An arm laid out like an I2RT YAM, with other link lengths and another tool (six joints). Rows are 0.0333 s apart.
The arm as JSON. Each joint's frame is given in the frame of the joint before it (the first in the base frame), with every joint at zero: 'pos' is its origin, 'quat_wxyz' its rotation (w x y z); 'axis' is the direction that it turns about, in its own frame. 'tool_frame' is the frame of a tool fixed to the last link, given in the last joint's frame.
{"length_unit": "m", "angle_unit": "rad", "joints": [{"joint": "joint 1", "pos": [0.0, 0.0, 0.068], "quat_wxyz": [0.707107, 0.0, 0.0, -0.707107], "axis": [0.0, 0.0, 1.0]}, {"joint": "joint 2", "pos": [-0.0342, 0.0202, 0.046], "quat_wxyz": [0.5, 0.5, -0.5, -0.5], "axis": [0.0, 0.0, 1.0]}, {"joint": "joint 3", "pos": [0.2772, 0.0, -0.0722], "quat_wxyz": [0.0, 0.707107, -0.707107, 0.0], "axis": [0.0, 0.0, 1.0]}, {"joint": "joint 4", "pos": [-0.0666, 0.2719, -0.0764], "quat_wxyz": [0.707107, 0.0, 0.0, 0.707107], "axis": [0.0, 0.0, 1.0]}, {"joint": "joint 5", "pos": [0.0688, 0.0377, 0.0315], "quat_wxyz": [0.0, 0.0, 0.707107, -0.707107], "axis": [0.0, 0.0, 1.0]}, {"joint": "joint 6", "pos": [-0.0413, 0.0, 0.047], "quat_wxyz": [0.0, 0.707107, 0.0, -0.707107], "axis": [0.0, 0.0, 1.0]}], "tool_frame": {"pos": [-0.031, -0.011, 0.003], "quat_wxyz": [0.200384, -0.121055, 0.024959, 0.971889]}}
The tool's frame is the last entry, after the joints.
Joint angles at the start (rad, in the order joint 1, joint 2, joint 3, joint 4, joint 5, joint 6):
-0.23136, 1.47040, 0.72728, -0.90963, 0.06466, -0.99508
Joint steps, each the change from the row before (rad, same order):
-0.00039, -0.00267, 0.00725, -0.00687, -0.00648, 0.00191
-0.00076, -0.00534, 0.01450, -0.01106, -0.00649, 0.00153
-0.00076, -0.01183, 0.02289, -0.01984, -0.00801, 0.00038
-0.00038, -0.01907, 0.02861, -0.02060, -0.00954, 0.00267
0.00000, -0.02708, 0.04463, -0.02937, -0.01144, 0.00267
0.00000, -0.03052, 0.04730, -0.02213, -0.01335, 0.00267
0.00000, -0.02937, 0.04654, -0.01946, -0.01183, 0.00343
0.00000, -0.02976, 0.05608, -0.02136, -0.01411, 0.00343
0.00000, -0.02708, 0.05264, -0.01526, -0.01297, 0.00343
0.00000, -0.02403, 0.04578, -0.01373, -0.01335, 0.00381
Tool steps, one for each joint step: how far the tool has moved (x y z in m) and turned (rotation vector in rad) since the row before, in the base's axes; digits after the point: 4 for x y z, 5 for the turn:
0.0009, 0.0000, 0.0021, 0.00541, -0.00453, -0.00281
0.0020, -0.0003, 0.0042, 0.00415, -0.01009, -0.00277
0.0026, -0.0004, 0.0075, 0.00432, -0.01634, -0.00164
0.0031, -0.0003, 0.0102, 0.00288, -0.02863, -0.00344
0.0043, -0.0004, 0.0159, 0.00129, -0.04391, -0.00275
0.0041, -0.0003, 0.0174, 0.00018, -0.05733, -0.00211
0.0029, -0.0001, 0.0175, -0.00129, -0.05773, -0.00226
0.0026, 0.0001, 0.0205, -0.00084, -0.06605, -0.00116
0.0014, 0.0004, 0.0194, -0.00186, -0.06574, -0.00048
-0.0002, 0.0008, 0.0172, 0.00055, -0.05764, 0.00008

